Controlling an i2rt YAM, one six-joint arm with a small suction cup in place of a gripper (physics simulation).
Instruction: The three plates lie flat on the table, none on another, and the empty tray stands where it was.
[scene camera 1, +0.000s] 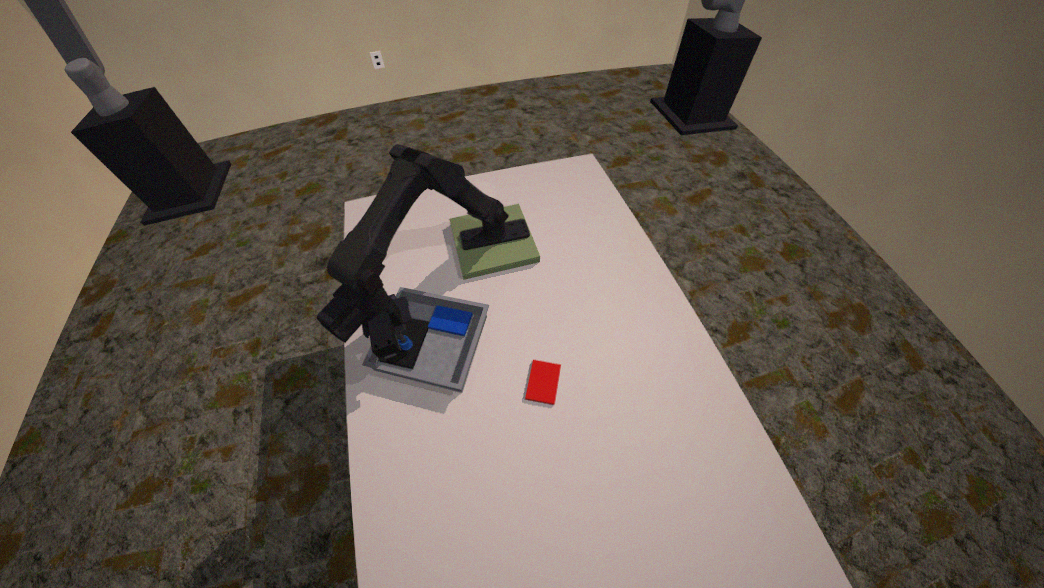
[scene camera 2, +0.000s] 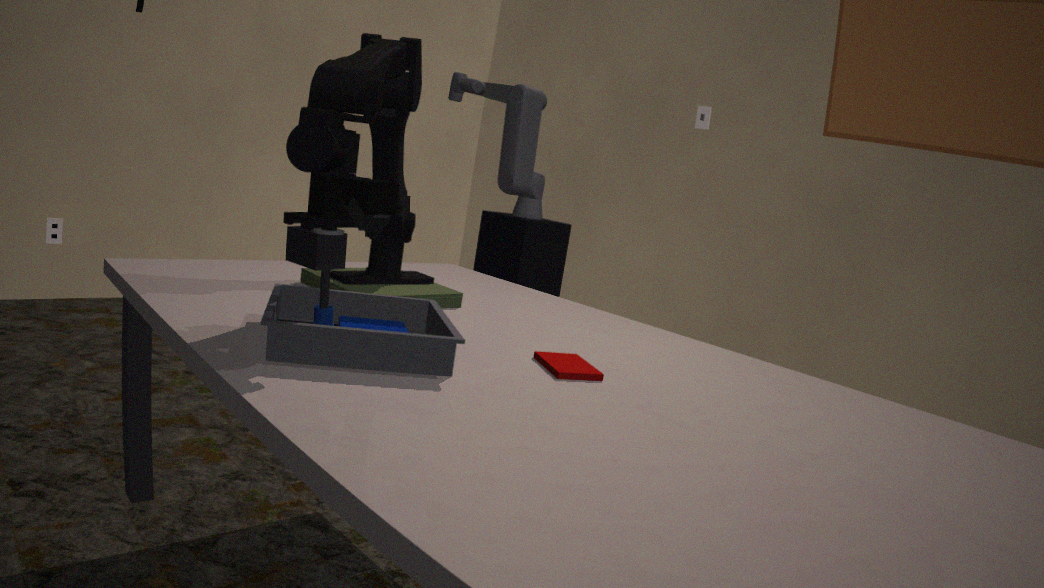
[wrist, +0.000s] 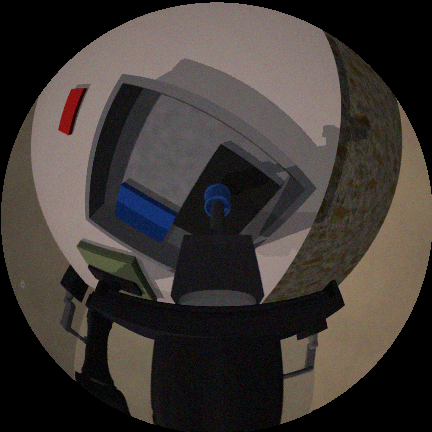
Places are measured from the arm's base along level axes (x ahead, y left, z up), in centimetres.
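Pixels of known places: hand, its tool point: (scene camera 1: 406, 345) (wrist: 216, 194); arm's base, origin of its link: (scene camera 1: 494, 235) (scene camera 2: 383, 280) (wrist: 112, 279).
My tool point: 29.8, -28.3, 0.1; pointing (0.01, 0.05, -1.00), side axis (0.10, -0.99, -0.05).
Note:
For each thing: its top centre in the pictures, then the offset to it from my tool point, as dx, dy, dz.
- grey tray, centre of its top: (wrist: 162, 203) (scene camera 2: 359, 309) (scene camera 1: 427, 333) -0.7, +5.7, +2.1
- black plate, centre of its top: (wrist: 222, 206) (scene camera 1: 404, 340) -2.3, -0.8, -1.6
- blue plate, centre of its top: (scene camera 2: 373, 324) (wrist: 140, 215) (scene camera 1: 450, 319) -5.4, +11.3, -1.5
- red plate, centre of its top: (scene camera 2: 568, 362) (wrist: 67, 110) (scene camera 1: 543, 381) +16.2, +30.1, -1.9
A grey tray (scene camera 1: 468, 347) (scene camera 2: 358, 355) (wrist: 173, 137) stands near the table's left edge. A black plate (scene camera 1: 417, 354) (wrist: 241, 177) lies in its near corner, and a blue plate (scene camera 1: 450, 319) (scene camera 2: 373, 323) (wrist: 142, 211) lies in it beside the black one. A red plate (scene camera 1: 542, 382) (scene camera 2: 568, 365) (wrist: 71, 111) lies flat on the table to the right of the tray. My gripper, a blue suction cup (scene camera 1: 405, 343) (scene camera 2: 323, 314) (wrist: 217, 197), is down inside the tray over the black plate. It holds nothing. I cannot tell whether it touches the plate.
The arm's green base pad (scene camera 1: 500, 256) (scene camera 2: 433, 292) (wrist: 116, 261) lies behind the tray. The table's left edge runs close beside the tray. A grey arm (scene camera 2: 519, 139) on a black pedestal (scene camera 1: 709, 69) stands off the table; another pedestal (scene camera 1: 167, 158) stands far left.

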